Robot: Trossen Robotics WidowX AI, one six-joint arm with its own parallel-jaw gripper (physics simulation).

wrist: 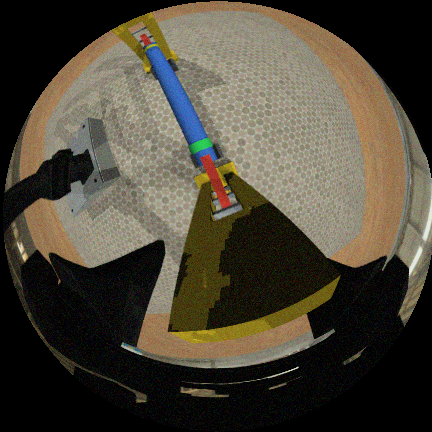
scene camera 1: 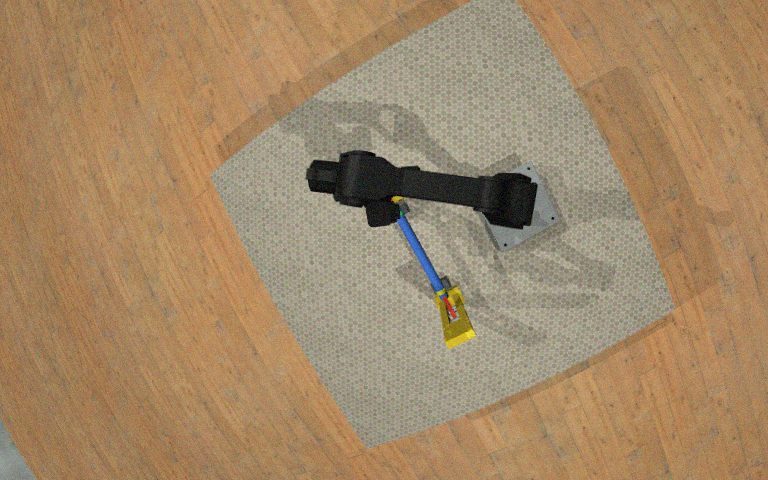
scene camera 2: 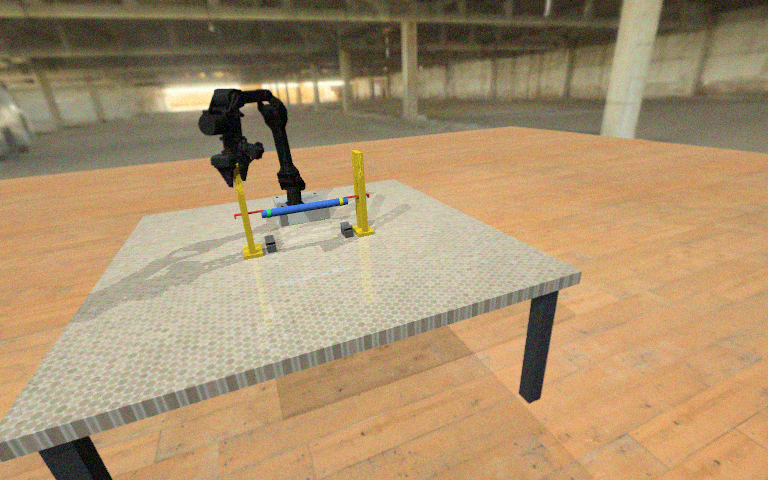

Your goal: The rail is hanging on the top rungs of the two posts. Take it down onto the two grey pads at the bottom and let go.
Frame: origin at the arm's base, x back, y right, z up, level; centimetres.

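Seen in the pictures: gripper, fingertip midpoint: (wrist: 227, 249); arm's base, link origin: (wrist: 84, 166) (scene camera 2: 294, 203).
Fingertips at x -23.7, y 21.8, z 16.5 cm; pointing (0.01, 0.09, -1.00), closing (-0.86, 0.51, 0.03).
Offsets run from my fingertips to a thing's top centre. Level surfaces: height alone.
The blue rail @(dz -9.5, dx -2.3, dy -20.1 cm) (scene camera 1: 420, 254) (scene camera 2: 305, 207) (wrist: 177, 100) has red end tabs, a green band at one end and a yellow band at the other. It hangs between two yellow posts, its tabs at their rungs, well above the table. The green-band end is at one post @(dz +6.0, dx -0.7, dy -0.2 cm) (scene camera 2: 244, 215) (wrist: 200, 280), the yellow-band end at the other post @(dz +6.0, dx -3.9, dy -40.0 cm) (scene camera 1: 458, 331) (scene camera 2: 360, 186). My gripper (scene camera 2: 237, 180) (wrist: 227, 249) is open and empty, pointing down, its fingers on either side of the green-end post's top, above the rail. One grey pad @(dz -19.6, dx -1.2, dy -6.3 cm) (scene camera 2: 270, 243) and another grey pad @(dz -19.6, dx -3.4, dy -33.8 cm) (scene camera 2: 346, 229) (scene camera 1: 445, 281) sit low beside the post feet.
The arm's grey base plate (scene camera 1: 529, 226) (wrist: 102, 155) is bolted to the tiled table @(dz -24.0 cm) (scene camera 1: 339, 339) (scene camera 2: 198, 339) on one side of the rail. The arm (scene camera 1: 441, 186) (scene camera 2: 281, 141) arches over from it. In the wrist view the near post's top fills much of the space between the fingers.
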